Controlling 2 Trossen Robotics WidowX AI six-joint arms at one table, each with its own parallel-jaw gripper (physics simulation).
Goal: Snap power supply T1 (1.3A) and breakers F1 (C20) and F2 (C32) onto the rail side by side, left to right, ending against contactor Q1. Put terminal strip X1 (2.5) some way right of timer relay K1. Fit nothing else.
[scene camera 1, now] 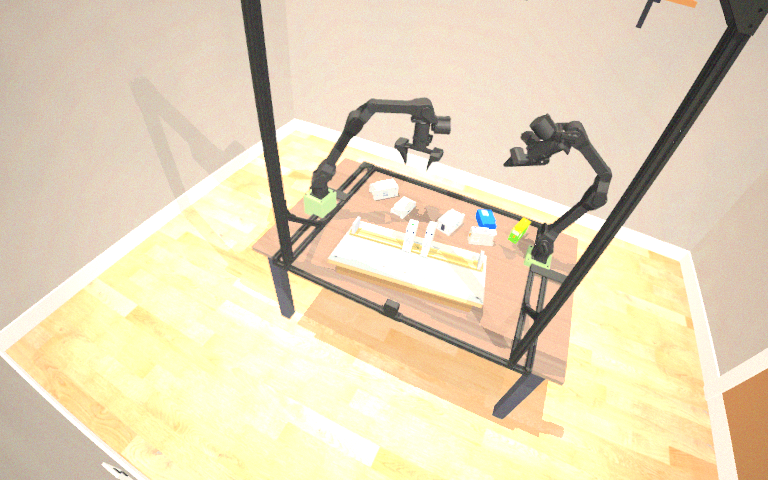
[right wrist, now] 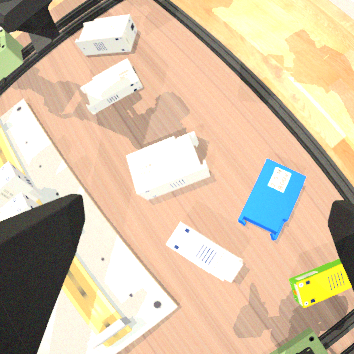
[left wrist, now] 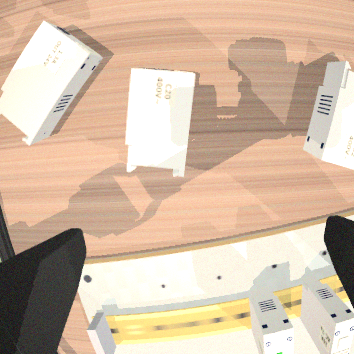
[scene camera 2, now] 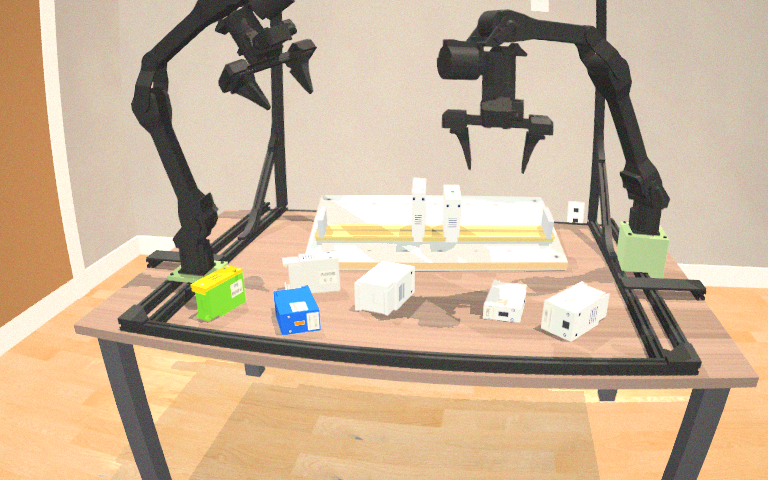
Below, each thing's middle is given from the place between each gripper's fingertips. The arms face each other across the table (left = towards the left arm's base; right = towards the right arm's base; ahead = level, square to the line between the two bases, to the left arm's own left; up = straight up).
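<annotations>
The white plate with rail [scene camera 2: 547, 223] sits 7 cm to the right of my left hand, 30 cm behind it and 19 cm below it. From that same left hand, the white base plate [scene camera 2: 341, 209] is also 7 cm to the right and 30 cm behind, but 21 cm below. The blue module [right wrist: 275, 191] is 5 cm ahead of my left hand, 35 cm to the right of it and 23 cm below it, and the green-yellow module [scene camera 2: 222, 291] is 2 cm ahead of that hand, 49 cm to the right and 21 cm below.
As for my right gripper, it's 35 cm above the blue module and 9 cm short of it. The green-yellow module is 15 cm to the right of my right hand, 5 cm ahead of it and 33 cm below it. Measured from my right hand too, the white base plate is 28 cm to the left, 26 cm behind and 33 cm below, while the white plate with rail is 28 cm to the left, 26 cm behind and 32 cm below.
</annotations>
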